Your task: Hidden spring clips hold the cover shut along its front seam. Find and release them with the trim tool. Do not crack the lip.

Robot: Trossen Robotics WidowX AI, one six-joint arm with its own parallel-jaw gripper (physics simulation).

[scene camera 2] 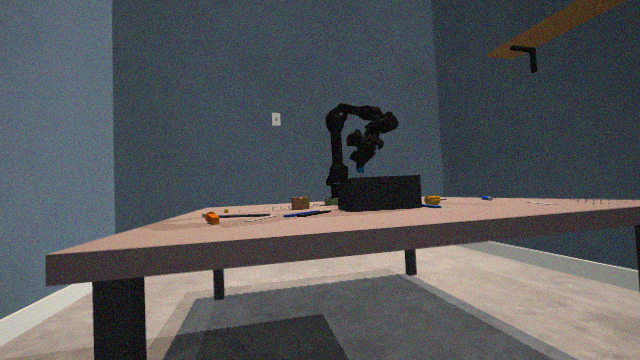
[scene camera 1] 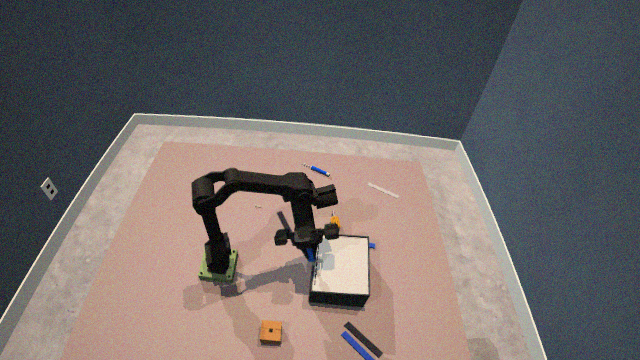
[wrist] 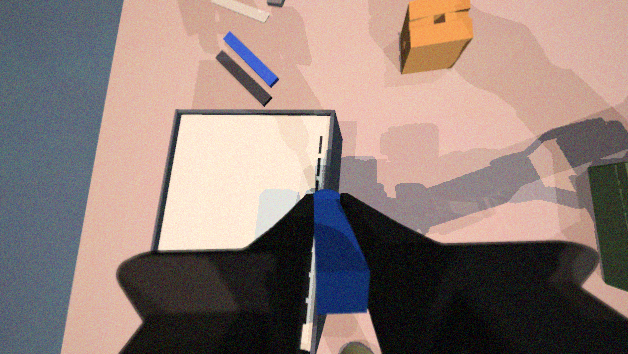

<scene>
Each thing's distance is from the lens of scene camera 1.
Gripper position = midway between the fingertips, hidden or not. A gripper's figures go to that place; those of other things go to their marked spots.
my gripper (scene camera 1: 311,258): 95 cm
cover (scene camera 1: 342,266): 101 cm
</scene>
